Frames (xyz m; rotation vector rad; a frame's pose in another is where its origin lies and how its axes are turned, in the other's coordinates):
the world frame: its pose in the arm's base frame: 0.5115 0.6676 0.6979 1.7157 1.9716 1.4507
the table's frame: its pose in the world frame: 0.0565 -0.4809 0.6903 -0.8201 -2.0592 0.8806
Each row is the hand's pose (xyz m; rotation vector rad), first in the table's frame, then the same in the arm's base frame.
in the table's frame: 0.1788 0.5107 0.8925 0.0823 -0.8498 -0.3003
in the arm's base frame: 0.4368 0.1435 0.2109 1.8897 -0.6878 -1.1218
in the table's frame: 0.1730 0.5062 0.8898 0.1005 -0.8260 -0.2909
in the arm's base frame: 0.4330 0.1491 0.2069 1.9141 -0.6847 -1.0917
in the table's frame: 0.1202 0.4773 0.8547 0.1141 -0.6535 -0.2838
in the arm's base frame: 0.3991 0.2060 0.1854 1.9721 -0.5802 -0.9165
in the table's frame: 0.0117 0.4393 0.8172 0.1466 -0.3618 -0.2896
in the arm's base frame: 0.3155 0.2856 0.1494 2.0552 -0.3817 -0.6303
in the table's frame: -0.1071 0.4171 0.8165 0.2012 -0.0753 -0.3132
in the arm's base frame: 0.2091 0.3308 0.1144 2.1292 -0.1650 -0.3569
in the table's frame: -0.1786 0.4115 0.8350 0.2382 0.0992 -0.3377
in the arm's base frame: 0.1383 0.3388 0.0940 2.1632 -0.0201 -0.1957
